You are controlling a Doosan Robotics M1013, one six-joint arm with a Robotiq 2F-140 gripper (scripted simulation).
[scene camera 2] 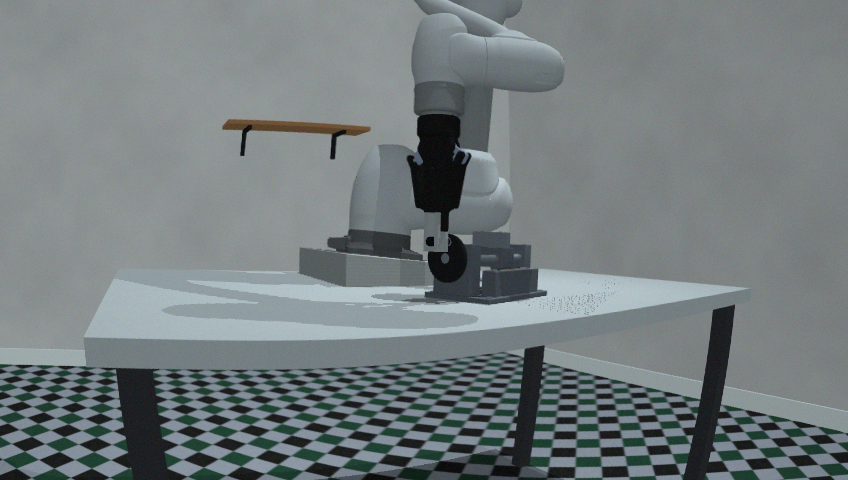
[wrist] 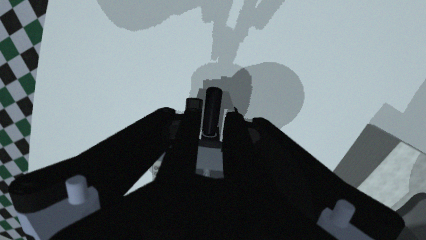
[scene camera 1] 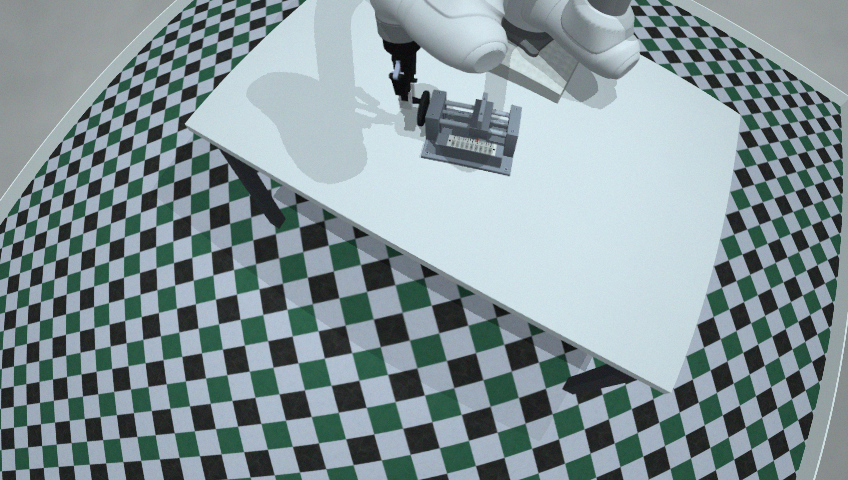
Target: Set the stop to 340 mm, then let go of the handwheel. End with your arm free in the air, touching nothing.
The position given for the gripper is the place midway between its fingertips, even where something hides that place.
In view: the gripper (scene camera 2: 435,251), a black handwheel (scene camera 2: 447,267) and a sliding stop block (scene camera 2: 492,243).
The gripper also shows in the wrist view (wrist: 212,102) and in scene camera 1 (scene camera 1: 407,103). The black handwheel also shows in the wrist view (wrist: 210,138). The sliding stop block is seen too in scene camera 1 (scene camera 1: 477,130).
